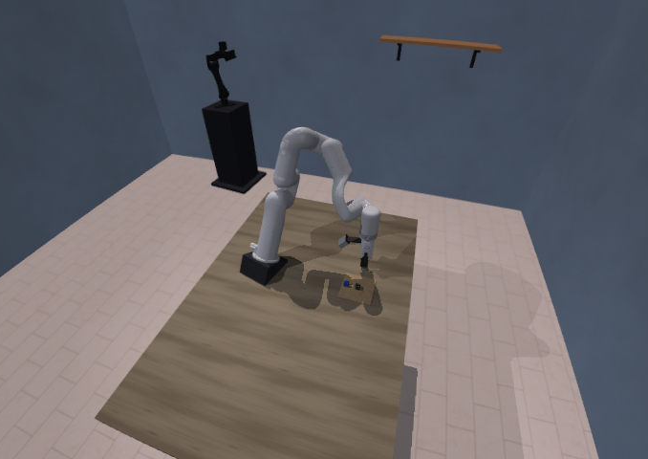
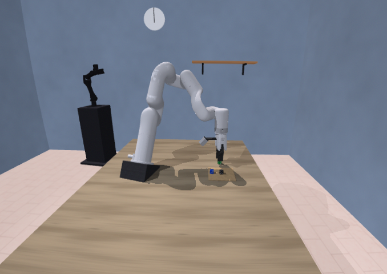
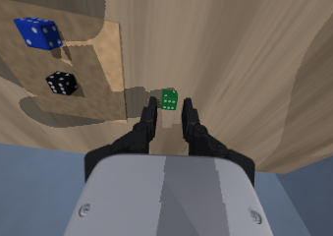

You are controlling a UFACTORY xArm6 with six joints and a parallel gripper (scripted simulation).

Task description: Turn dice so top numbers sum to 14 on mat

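My gripper is now 4 cm above the green die. Also, from my hand: black die (1 cm ahead, 13 cm to the right, 3 cm below); tan mat (1 cm ahead, 13 cm to the right, 4 cm below); blue die (4 cm behind, 14 cm to the right, 3 cm below).
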